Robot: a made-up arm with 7 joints.
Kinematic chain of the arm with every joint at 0, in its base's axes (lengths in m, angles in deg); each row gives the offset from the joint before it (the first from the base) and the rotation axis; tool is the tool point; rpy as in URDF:
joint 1: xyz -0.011 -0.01 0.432 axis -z
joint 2: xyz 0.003 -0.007 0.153 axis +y
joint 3: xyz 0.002 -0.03 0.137 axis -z
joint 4: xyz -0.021 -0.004 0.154 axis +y
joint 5: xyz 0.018 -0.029 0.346 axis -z
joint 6: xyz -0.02 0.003 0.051 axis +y
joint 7: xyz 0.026 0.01 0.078 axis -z
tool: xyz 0.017 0.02 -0.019 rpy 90 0 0
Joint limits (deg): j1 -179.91..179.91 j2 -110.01..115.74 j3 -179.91..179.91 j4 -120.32..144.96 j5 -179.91..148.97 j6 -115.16..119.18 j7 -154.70..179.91
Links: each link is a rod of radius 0.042 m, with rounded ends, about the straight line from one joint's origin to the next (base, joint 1, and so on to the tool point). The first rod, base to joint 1, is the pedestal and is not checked.
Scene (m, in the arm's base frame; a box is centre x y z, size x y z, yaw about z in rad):
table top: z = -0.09
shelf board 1: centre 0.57 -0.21 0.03 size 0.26 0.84 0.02 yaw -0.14
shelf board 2: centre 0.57 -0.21 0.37 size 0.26 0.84 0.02 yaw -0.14
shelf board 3: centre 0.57 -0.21 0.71 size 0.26 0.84 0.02 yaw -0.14
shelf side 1: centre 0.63 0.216 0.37 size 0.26 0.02 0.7 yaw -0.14
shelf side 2: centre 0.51 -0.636 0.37 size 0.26 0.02 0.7 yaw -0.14
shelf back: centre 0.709 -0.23 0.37 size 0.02 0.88 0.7 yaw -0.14
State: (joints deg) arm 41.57 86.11 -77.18 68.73 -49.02 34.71 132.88
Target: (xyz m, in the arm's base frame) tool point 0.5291 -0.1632 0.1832
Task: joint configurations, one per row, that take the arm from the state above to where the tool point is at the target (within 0.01 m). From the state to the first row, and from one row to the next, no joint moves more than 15 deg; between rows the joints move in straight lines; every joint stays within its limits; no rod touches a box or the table.
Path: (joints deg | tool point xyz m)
1: 48.76 84.38 -76.87 81.21 -48.53 39.05 131.49 | 0.4638 -0.0113 0.5096
2: 55.96 82.65 -76.56 93.68 -48.05 43.39 130.10 | 0.3983 -0.0022 0.5093
3: 63.15 80.92 -76.25 106.16 -47.56 47.73 128.70 | 0.3285 0.0079 0.5091
4: 63.30 88.63 -63.88 97.00 -46.64 42.46 130.30 | 0.3496 -0.0427 0.4061
5: 63.44 96.35 -51.51 87.84 -45.71 37.19 131.89 | 0.3333 -0.0888 0.2925
6: 63.59 104.06 -39.14 78.68 -44.79 31.93 133.49 | 0.2825 -0.1285 0.1832
7: 56.08 106.98 -45.40 66.67 -45.53 27.85 134.50 | 0.3594 -0.1416 0.1802
8: 48.57 109.90 -51.67 54.66 -46.26 23.78 135.51 | 0.4283 -0.1501 0.1823
9: 41.06 112.82 -57.94 42.65 -47.00 19.70 136.53 | 0.4856 -0.1567 0.1847
10: 33.54 115.74 -64.21 30.64 -47.73 15.63 137.54 | 0.5291 -0.1632 0.1832

